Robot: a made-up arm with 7 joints. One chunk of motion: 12 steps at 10 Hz.
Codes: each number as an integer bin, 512 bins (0 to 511) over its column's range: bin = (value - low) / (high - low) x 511, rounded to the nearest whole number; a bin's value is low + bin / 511 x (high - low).
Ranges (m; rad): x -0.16..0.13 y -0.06..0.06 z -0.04..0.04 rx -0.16..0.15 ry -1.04..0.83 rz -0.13..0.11
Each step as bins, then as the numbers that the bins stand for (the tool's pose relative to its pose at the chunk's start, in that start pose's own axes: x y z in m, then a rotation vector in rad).
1 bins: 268 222 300 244 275 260
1 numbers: -0.0079 -0.0079 0.0070 -0.0120 -0.0336 -0.0079
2 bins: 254 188 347 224 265 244
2 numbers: -0.0159 -0.0159 0.0143 -0.0241 -0.0702 -0.0154
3 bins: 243 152 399 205 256 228
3 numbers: -0.0221 -0.0243 0.0225 -0.0356 -0.1032 -0.0229
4 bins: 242 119 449 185 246 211
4 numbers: -0.0227 -0.0321 0.0303 -0.0478 -0.1398 -0.0309
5 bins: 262 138 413 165 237 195
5 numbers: -0.0113 -0.0276 0.0247 -0.0599 -0.1727 -0.0384
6 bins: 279 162 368 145 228 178
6 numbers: -0.0017 -0.0220 0.0176 -0.0720 -0.2056 -0.0464
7 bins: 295 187 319 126 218 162
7 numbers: 0.0074 -0.0161 0.0099 -0.0836 -0.2422 -0.0539
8 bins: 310 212 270 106 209 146
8 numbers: 0.0159 -0.0102 0.0023 -0.0957 -0.2752 -0.0614
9 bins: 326 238 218 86 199 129
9 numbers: 0.0250 -0.0041 -0.0059 -0.1078 -0.3118 -0.0694
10 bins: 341 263 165 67 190 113
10 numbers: 0.0335 0.0018 -0.0142 -0.1194 -0.3447 -0.0769
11 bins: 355 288 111 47 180 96
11 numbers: 0.0415 0.0076 -0.0226 -0.1315 -0.3813 -0.0849
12 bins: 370 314 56 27 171 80
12 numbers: 0.0500 0.0137 -0.0312 -0.1436 -0.4142 -0.0924
